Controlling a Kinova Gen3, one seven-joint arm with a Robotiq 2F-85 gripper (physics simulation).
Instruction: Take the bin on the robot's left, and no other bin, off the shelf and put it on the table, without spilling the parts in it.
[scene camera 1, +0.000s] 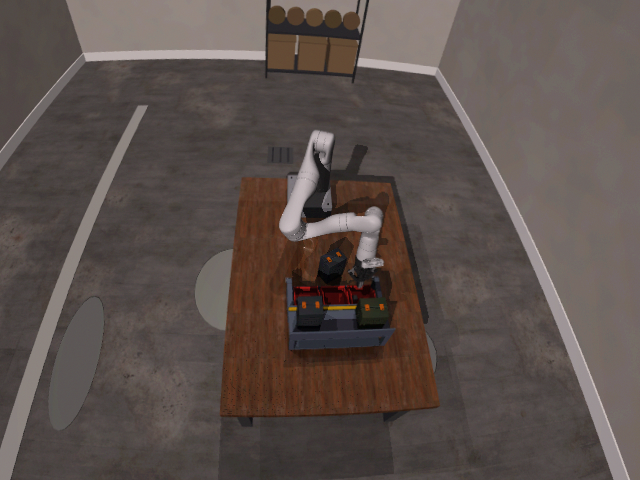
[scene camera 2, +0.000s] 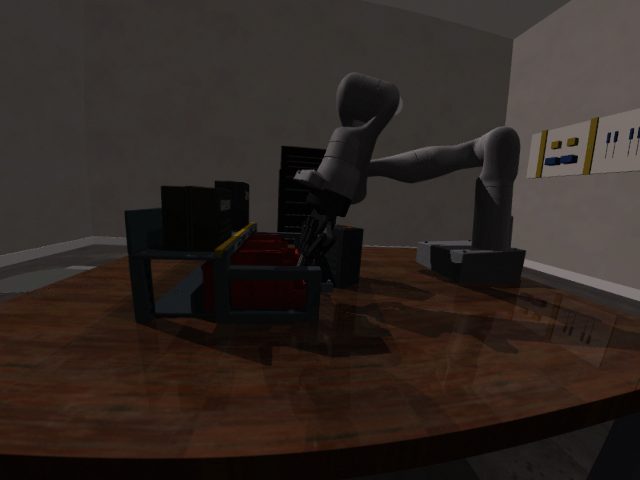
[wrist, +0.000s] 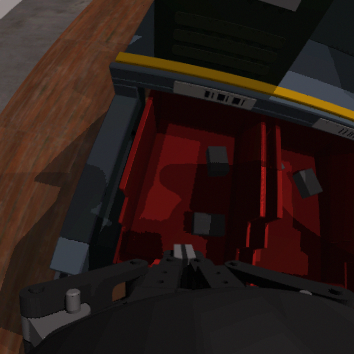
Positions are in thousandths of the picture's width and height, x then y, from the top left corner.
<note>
My gripper (wrist: 513, 725) is shut, holding nothing. Also in view: a dark box (scene camera 2: 534, 551).
The dark box is seen too in scene camera 1 (scene camera 1: 518, 555). The wrist view does not show the dark box: it is out of frame.
</note>
